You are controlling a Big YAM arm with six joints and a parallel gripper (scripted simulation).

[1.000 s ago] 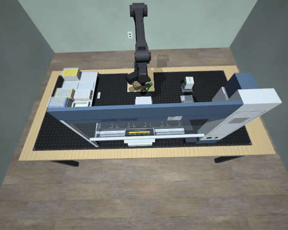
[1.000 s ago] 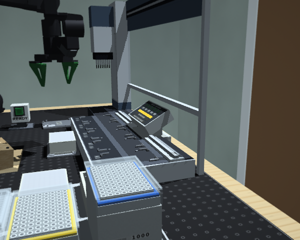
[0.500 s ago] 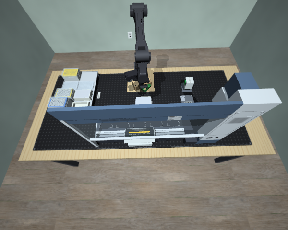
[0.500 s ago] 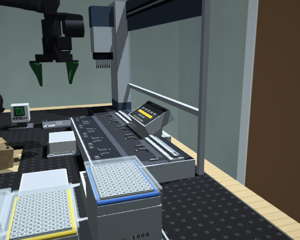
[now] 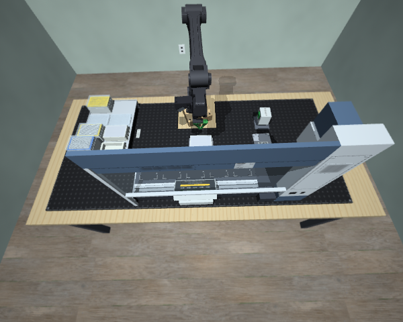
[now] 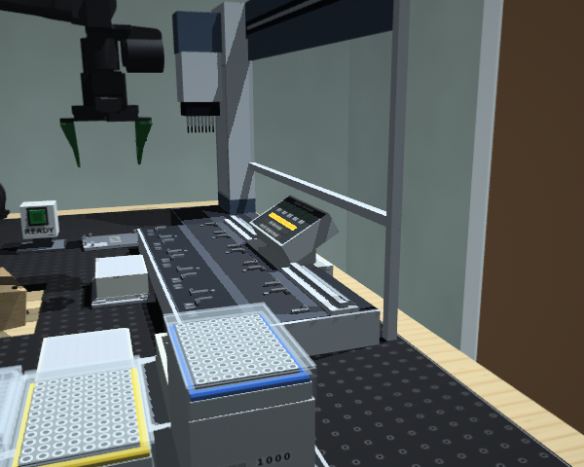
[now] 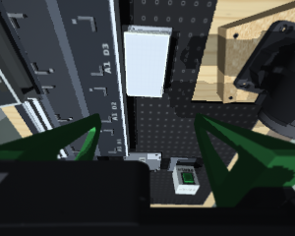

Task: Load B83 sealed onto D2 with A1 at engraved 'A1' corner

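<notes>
My gripper is now 230 mm above the regrip nest. The rest, counted from my hand: blue gantry beam: 340 mm ahead, 280 mm above, 70 mm to the left; flat grey plate: 370 mm to the left, 230 mm below, 60 mm behind; ready key: 320 mm to the left, 210 mm behind, 150 mm below.
</notes>
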